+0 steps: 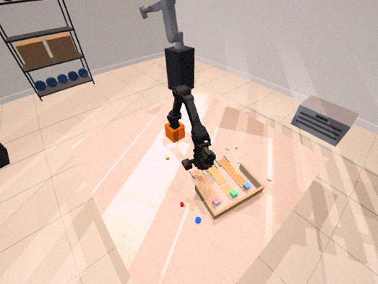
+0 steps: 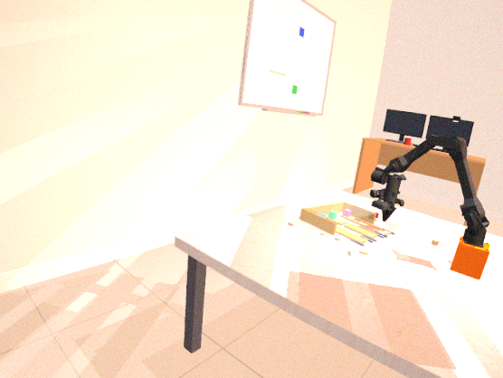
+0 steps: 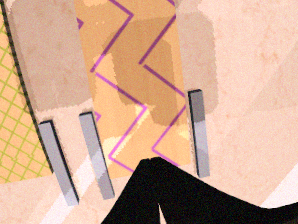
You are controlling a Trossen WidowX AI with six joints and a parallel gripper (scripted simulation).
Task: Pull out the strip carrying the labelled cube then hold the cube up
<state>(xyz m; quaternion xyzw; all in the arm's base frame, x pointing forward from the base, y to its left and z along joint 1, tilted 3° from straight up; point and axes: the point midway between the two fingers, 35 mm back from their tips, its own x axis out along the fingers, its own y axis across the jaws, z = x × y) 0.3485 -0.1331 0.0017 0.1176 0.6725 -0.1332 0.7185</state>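
Now: gripper tip 9 cm short of the strip, 5 cm above it and 3 cm to the left of it. From my gripper tip the other things lie so: red piece 21 cm to the right, 7 cm ahead, 4 cm below; then blue disc 21 cm to the right, 18 cm ahead, 5 cm below.
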